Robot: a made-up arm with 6 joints.
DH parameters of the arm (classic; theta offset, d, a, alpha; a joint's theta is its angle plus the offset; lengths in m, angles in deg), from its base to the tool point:
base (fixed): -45.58 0 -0.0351 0
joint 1: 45.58 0.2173 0.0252 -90
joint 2: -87.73 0 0.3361 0
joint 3: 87.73 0.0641 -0.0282 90
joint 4: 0 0.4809 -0.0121 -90
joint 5: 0 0.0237 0.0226 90
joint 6: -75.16 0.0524 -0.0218 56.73
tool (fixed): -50.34 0.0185 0 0
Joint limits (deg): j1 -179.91..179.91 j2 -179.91..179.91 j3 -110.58..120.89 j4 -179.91..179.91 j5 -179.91..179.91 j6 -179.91..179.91
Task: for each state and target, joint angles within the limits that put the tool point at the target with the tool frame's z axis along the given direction. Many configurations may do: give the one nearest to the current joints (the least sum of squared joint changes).
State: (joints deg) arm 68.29 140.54 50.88 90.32 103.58 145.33
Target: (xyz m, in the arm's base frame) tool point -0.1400 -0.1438 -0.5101 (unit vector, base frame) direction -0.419 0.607 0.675
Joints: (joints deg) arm 87.21 177.31 35.96 110.92 95.81 161.85
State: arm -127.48 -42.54 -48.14 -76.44 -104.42 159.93
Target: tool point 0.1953 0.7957 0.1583 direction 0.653 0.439 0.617
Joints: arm -96.50 -91.31 -9.81 -126.28 -122.86 179.91
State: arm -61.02 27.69 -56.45 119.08 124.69 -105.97
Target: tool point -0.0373 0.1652 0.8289 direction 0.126 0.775 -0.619
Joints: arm -56.99 21.36 -54.26 93.42 135.65 -86.04
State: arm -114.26 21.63 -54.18 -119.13 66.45 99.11
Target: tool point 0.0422 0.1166 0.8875 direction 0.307 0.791 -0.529
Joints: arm -114.20 31.11 -64.70 -123.79 65.02 90.75
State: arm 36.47 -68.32 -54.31 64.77 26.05 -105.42
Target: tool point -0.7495 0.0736 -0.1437 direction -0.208 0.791 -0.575
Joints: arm 6.20 -97.21 -29.87 51.37 19.49 -120.15
